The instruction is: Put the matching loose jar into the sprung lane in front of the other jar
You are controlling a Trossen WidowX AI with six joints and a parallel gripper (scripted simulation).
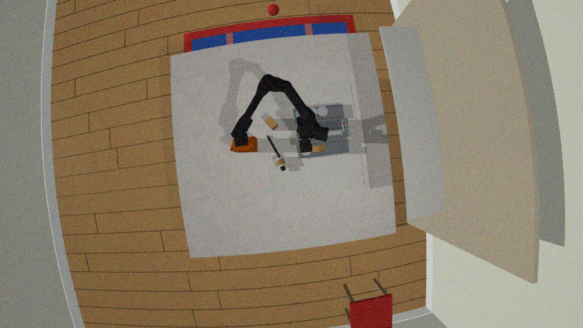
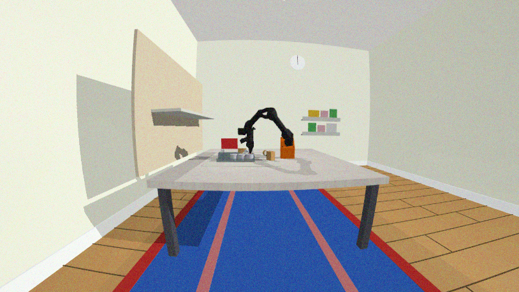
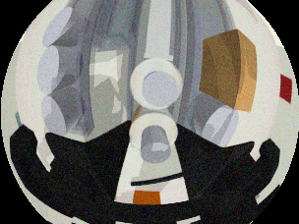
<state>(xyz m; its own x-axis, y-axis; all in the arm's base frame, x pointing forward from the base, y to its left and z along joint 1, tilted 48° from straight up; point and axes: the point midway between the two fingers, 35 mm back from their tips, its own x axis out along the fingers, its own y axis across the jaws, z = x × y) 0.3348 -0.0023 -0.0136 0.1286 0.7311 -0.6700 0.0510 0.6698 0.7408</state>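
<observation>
Now: gripper tip 17 cm past the dark-handled tool, 3 cm to the left of it and 3 cm above it. From my gripper tip the other things lie so: wall shelf (50 cm ahead, 33 cm above, 2 cm to the right).
</observation>
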